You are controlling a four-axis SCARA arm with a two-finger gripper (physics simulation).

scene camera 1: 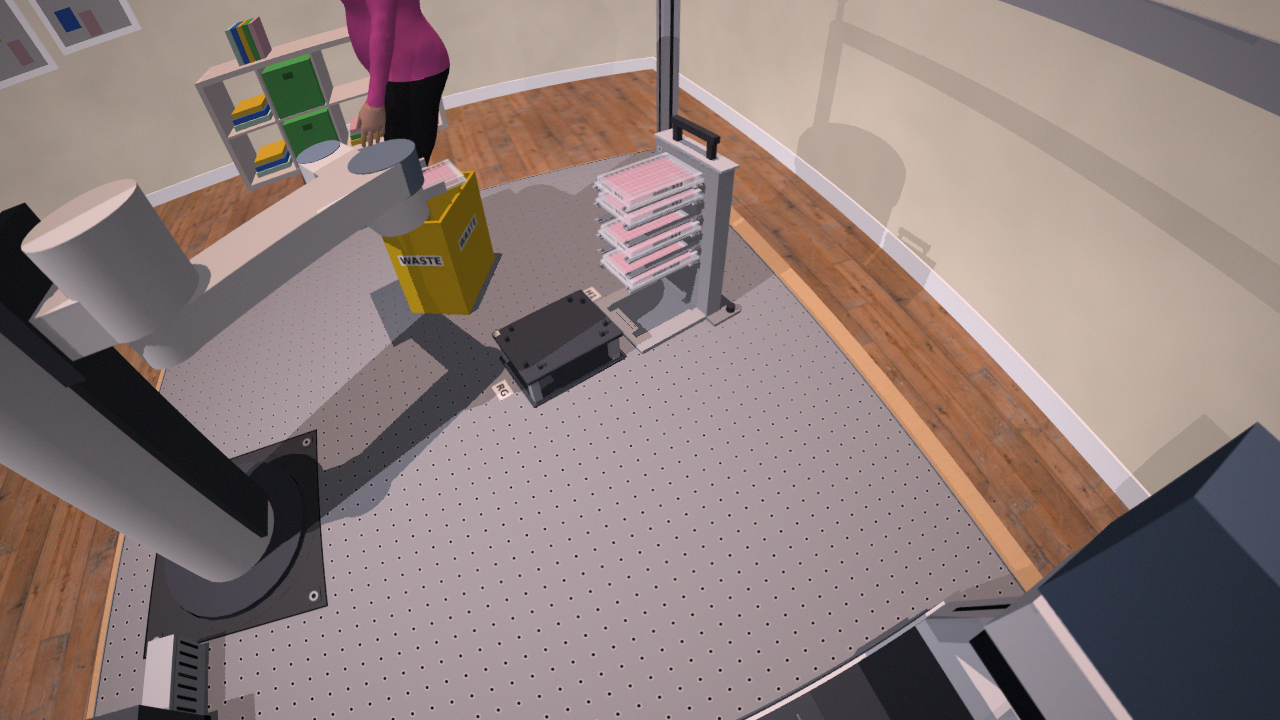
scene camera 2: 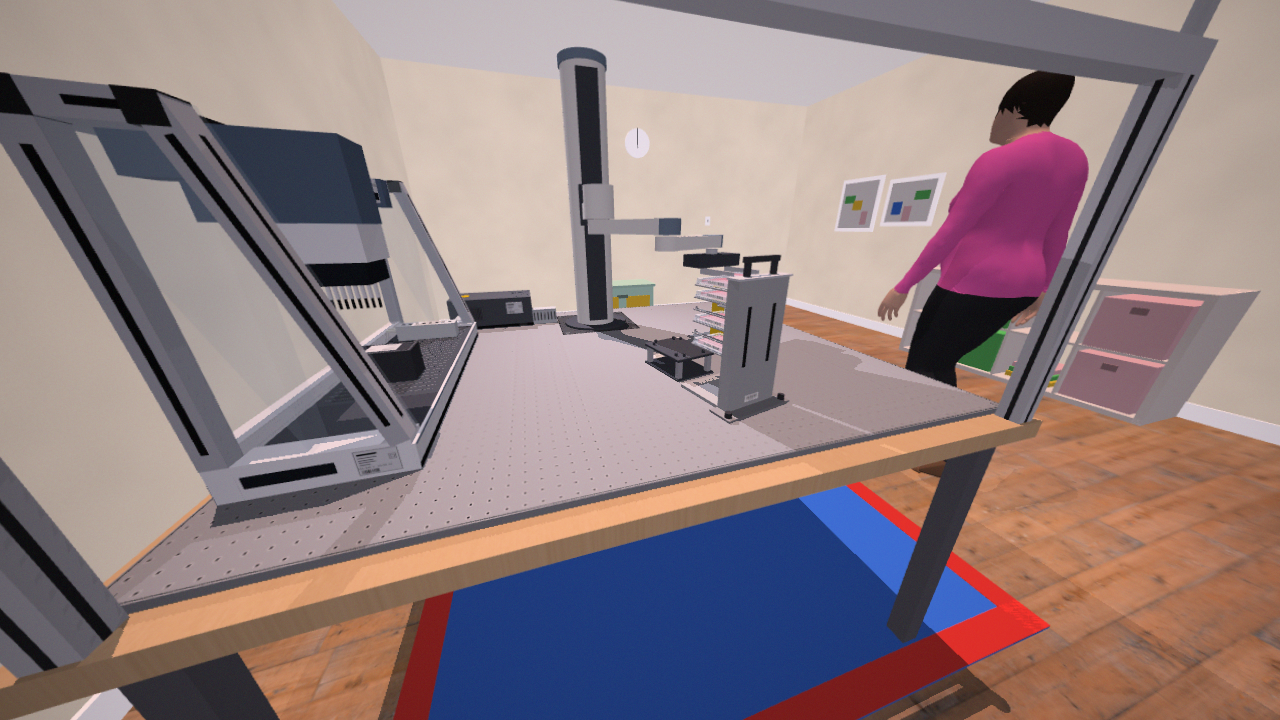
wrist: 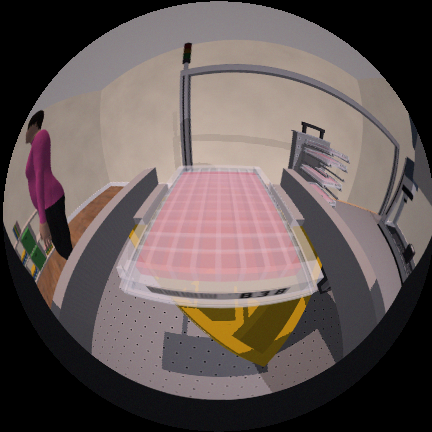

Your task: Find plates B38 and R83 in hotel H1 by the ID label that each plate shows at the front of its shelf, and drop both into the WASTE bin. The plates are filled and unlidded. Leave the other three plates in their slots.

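Places are measured from the arm's base along level axes (x down, y left, z ahead), in metres.
Pixels of known places: gripper, fingertip midpoint: (scene camera 1: 434, 173) (wrist: 218, 175); arm's base, origin of the base link: (scene camera 1: 240, 539) (scene camera 2: 595, 324).
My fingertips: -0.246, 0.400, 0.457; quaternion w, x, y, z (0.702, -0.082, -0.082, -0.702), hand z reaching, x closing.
Note:
Ahead of a thing's pixels: the offset from my fingertips to its top centre, as dx, dy, dz. "pt": to the spot under its first point.
Plate B38 @(+0.003, -0.005, -0.023) (scene camera 1: 443, 173) (wrist: 218, 235) is filled pink and unlidded, and its ID label faces the wrist camera. My gripper (wrist: 218, 175) is shut on its two long sides and holds it level above the yellow WASTE bin @(+0.034, -0.007, -0.021) (scene camera 1: 447, 273) (wrist: 294, 324). In scene camera 1 the arm hides most of the gripper and part of the bin's opening. Hotel H1 (scene camera 1: 716, 241) (scene camera 2: 735, 358) (wrist: 297, 150) stands to the right of the bin in scene camera 1, with several pink plates on its shelves. Their ID labels are not readable, so I cannot tell which is R83.
A low black stand (scene camera 1: 559, 331) (scene camera 2: 678, 349) is in front of the hotel, beside the RG label @(pt +0.234, -0.295, +0.012) (scene camera 1: 502, 390). A person in pink (scene camera 1: 402, 40) (scene camera 2: 1011, 214) (wrist: 42, 165) is behind the bin. A frame post @(pt +0.008, +0.286, +0.558) (scene camera 1: 667, 71) rises behind the hotel. A large framed machine @(pt -0.197, -0.934, +0.321) (scene camera 2: 286, 179) stands across the table.

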